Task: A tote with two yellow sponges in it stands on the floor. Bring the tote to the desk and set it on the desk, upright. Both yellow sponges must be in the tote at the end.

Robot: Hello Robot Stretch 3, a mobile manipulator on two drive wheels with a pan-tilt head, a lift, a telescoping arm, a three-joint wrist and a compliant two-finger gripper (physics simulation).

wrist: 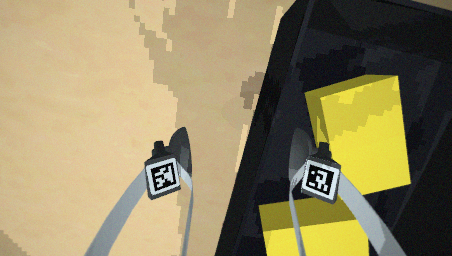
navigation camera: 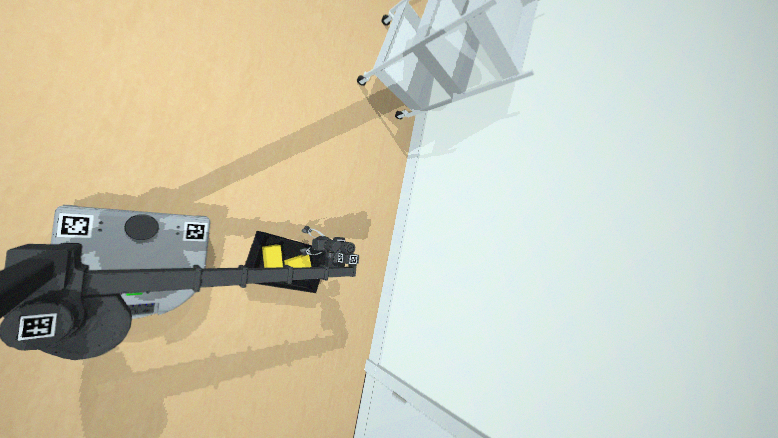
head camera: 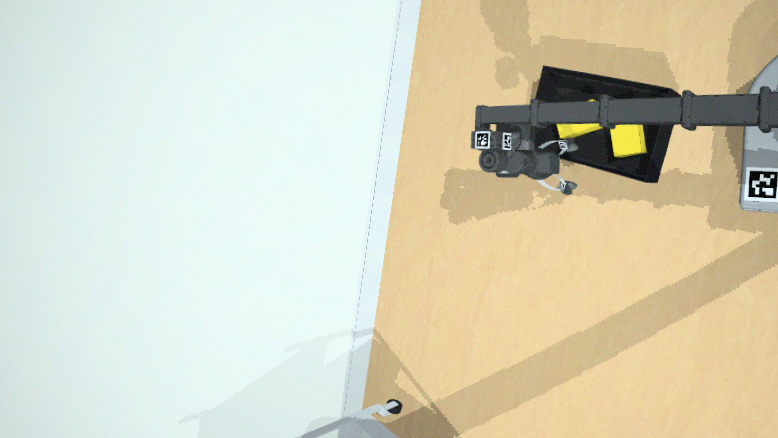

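Where they show: gripper, fingertip midpoint: (navigation camera: 303, 240) (head camera: 572, 166); robot's base, origin of the base link: (navigation camera: 142, 225).
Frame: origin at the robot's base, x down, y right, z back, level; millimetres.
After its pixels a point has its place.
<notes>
The black tote (head camera: 661, 152) {x -41, y 348, z 60 mm} (navigation camera: 254, 247) {x -44, y 348, z 60 mm} (wrist: 262, 100) stands upright on the floor. One yellow sponge (head camera: 628, 140) {x -49, y 420, z 85 mm} (navigation camera: 272, 256) {x -48, y 421, z 96 mm} (wrist: 330, 237) lies in it nearer the robot base. The other yellow sponge (head camera: 577, 129) {x -49, y 542, z 109 mm} (navigation camera: 298, 261) {x -49, y 537, z 119 mm} (wrist: 367, 135) lies in it farther out; the arm hides part of it in the head view. My gripper (head camera: 568, 167) {x -62, y 545, z 22 mm} (navigation camera: 305, 240) {x -62, y 545, z 22 mm} (wrist: 239, 145) {x -62, y 545, z 22 mm} is partly open and empty. One finger is over the tote's inside, the other outside, with a long side wall between them in the wrist view. Fingertip height against the rim is unclear. The desk cannot be made out for certain.
The arm (head camera: 642, 110) {x -419, y 286, z 103 mm} (navigation camera: 220, 276) {x -421, y 162, z 99 mm} reaches across the tote from the base (head camera: 759, 152) {x -160, y 140, z 59 mm} (navigation camera: 122, 247) {x -160, y -36, z 56 mm}. A pale wall (head camera: 190, 163) {x -681, y 1146, z -1 mm} (navigation camera: 598, 217) {x -1004, y 1169, z -162 mm} stands beyond the gripper. A white wheeled cart (navigation camera: 489, 86) {x -599, y 1090, z -726 mm} is near the wall. A pale panel (navigation camera: 394, 418) {x -273, y 1003, z 859 mm} shows at the bottom.
</notes>
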